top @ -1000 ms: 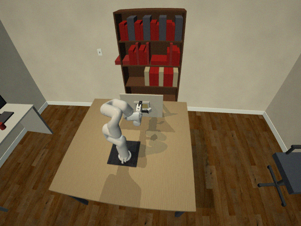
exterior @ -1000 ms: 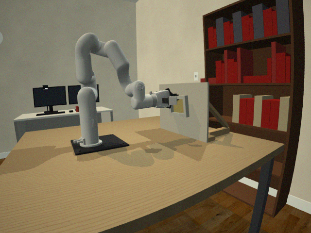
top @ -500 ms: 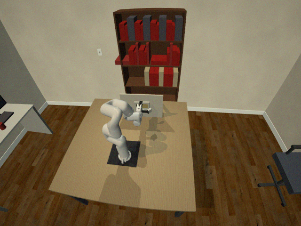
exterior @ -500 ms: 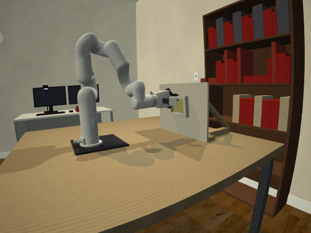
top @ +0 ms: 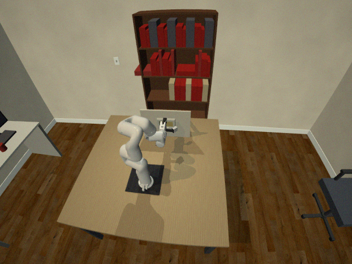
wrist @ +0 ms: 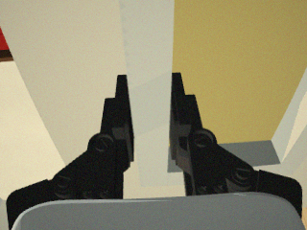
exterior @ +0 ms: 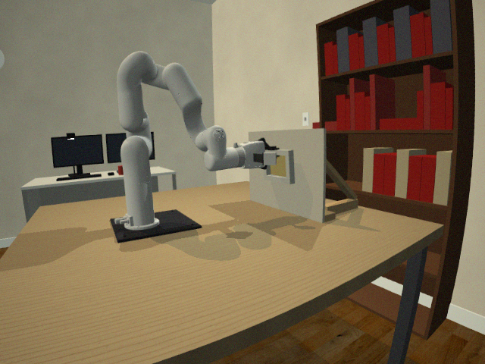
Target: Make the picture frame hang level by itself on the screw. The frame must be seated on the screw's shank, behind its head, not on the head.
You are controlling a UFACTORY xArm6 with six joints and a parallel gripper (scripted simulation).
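Now: hand 50 mm above the picture frame, 20 mm short of it and 10 mm to the left of it. From my hand the other things lie so: grey wall board (80 mm below, 40 mm ahead, 10 mm to the right).
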